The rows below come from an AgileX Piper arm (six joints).
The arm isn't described. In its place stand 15 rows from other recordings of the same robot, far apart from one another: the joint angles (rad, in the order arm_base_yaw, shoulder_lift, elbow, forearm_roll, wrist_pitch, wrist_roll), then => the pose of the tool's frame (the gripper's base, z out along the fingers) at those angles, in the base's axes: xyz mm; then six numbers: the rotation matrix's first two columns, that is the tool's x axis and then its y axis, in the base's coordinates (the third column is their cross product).
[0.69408 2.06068 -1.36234 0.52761 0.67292 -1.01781] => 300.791, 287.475, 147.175, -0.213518, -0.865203, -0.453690, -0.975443, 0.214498, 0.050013
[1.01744 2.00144 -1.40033 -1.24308 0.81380 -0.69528] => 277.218, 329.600, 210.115, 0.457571, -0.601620, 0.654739, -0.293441, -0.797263, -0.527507
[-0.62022 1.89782 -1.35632 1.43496 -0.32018 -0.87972] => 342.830, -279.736, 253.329, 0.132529, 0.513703, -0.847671, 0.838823, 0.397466, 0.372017
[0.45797 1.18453 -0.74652 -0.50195 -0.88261 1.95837] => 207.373, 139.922, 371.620, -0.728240, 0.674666, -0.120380, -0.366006, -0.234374, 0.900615
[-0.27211 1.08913 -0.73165 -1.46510 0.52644 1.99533] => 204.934, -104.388, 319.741, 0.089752, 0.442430, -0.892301, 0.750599, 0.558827, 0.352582
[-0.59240 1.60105 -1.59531 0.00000 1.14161 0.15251] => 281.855, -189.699, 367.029, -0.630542, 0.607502, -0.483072, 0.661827, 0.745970, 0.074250
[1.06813 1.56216 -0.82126 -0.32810 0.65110 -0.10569] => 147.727, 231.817, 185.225, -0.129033, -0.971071, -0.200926, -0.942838, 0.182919, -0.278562
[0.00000 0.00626 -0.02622 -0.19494 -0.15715 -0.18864] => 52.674, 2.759, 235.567, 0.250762, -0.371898, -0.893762, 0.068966, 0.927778, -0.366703
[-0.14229 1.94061 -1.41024 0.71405 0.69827 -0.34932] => 419.251, -21.356, 214.861, -0.836043, 0.334620, -0.434813, 0.105374, 0.875667, 0.471279
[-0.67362 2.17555 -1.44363 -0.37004 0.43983 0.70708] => 343.012, -291.708, 121.881, -0.391185, 0.768829, -0.505842, 0.875812, 0.479841, 0.052015
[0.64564 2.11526 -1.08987 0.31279 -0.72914 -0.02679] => 356.221, 245.001, 134.714, -0.270398, 0.051591, -0.961365, -0.381679, 0.910994, 0.156241
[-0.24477 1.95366 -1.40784 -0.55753 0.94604 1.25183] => 374.625, -133.826, 199.508, -0.332162, 0.813460, -0.477443, 0.936879, 0.343145, -0.067151
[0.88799 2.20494 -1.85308 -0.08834 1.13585 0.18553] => 296.971, 353.598, 193.872, -0.727801, -0.661551, -0.180709, -0.664489, 0.745436, -0.052723
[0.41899 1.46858 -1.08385 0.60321 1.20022 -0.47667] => 224.152, 152.504, 278.932, -0.784544, -0.563205, -0.259405, -0.611221, 0.631981, 0.476455
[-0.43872 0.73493 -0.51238 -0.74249 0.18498 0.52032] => 135.310, -75.990, 304.669, -0.350319, -0.067966, -0.934161, 0.466249, 0.852355, -0.236862
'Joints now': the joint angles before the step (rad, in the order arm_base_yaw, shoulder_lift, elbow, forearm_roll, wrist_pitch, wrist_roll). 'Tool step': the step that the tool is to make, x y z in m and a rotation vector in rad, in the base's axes. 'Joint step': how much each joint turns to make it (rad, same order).
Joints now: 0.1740, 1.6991, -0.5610, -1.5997, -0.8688, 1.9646
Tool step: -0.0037, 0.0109, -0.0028, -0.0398, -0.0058, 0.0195
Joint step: 0.0596, 0.0001, -0.0001, 0.0116, 0.0547, 0.0049
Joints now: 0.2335, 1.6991, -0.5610, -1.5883, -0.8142, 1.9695
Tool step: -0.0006, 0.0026, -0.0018, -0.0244, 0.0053, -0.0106
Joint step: 0.0194, -0.0001, 0.0001, 0.0037, 0.0342, 0.0161
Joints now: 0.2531, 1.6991, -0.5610, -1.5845, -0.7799, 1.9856
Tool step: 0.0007, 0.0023, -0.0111, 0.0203, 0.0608, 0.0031
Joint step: 0.0000, 0.0563, -0.0046, 0.0120, -0.0322, 0.0026
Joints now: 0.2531, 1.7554, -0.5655, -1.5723, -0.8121, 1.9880
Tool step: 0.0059, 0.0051, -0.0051, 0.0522, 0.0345, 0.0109
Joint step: -0.0002, 0.0537, -0.0279, 0.0205, -0.0581, -0.0066
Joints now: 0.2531, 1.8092, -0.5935, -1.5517, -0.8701, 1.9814
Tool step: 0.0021, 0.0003, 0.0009, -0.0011, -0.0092, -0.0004
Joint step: -0.0002, 0.0002, -0.0075, -0.0001, 0.0031, -0.0019
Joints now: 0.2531, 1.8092, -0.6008, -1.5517, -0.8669, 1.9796
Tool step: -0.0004, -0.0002, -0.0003, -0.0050, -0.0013, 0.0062
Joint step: 0.0001, -0.0002, 0.0000, -0.0080, 0.0020, 0.0003
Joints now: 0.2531, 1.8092, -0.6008, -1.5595, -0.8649, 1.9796
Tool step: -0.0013, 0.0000, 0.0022, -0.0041, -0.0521, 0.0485
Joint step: -0.0002, -0.0091, 0.0002, -0.0169, -0.0062, -0.0530
